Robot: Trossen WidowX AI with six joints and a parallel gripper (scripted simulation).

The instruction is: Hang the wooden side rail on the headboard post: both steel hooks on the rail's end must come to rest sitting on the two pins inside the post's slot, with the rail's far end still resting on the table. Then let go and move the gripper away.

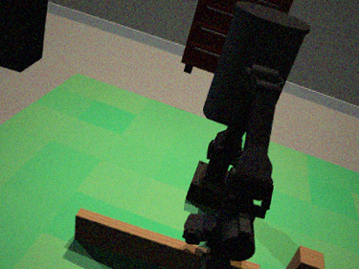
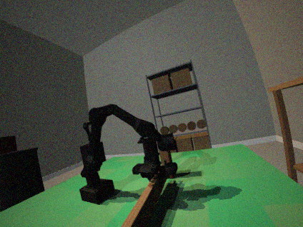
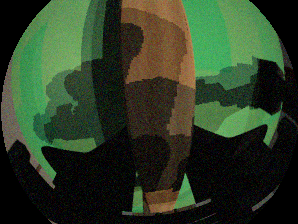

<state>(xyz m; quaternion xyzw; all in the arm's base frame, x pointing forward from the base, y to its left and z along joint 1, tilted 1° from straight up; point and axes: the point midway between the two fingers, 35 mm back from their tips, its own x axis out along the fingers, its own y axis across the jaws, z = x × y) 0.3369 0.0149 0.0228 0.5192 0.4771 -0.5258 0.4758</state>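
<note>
Now: the headboard post 170 mm to the left of my gripper tip, 50 mm above it and 20 mm ahead of it.
</note>
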